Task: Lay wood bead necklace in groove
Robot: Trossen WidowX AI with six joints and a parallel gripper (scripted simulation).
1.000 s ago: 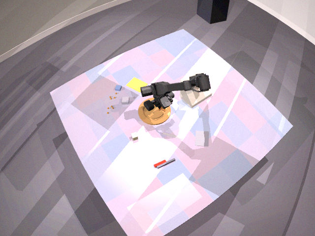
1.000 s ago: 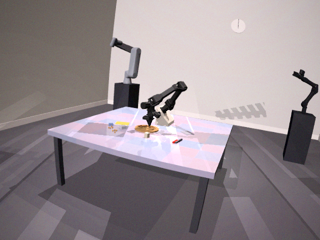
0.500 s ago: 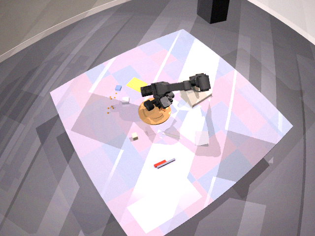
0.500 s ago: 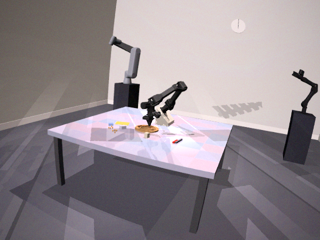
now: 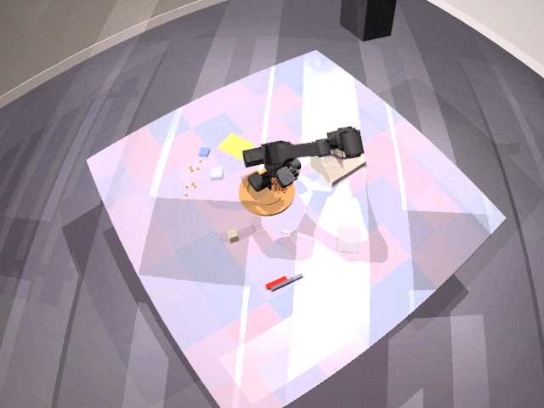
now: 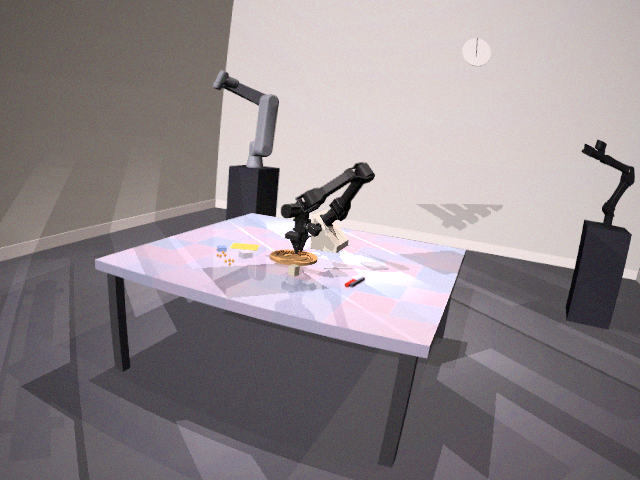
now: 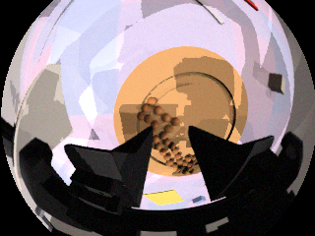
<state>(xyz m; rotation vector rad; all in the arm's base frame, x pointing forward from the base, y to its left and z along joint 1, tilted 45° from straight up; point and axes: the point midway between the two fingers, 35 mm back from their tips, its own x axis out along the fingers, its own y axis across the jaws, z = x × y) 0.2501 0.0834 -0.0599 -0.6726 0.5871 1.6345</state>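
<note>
The round bead board lies 30 mm ahead of my gripper tip, 10 mm to the right of it and 10 mm below it. The rest, counted from my gripper tip: cream cube 220 mm ahead, 110 mm to the left; then white block 160 mm ahead, 160 mm to the right, 10 mm below; then thin rod 20 mm ahead, 200 mm to the left, 20 mm below.
</note>
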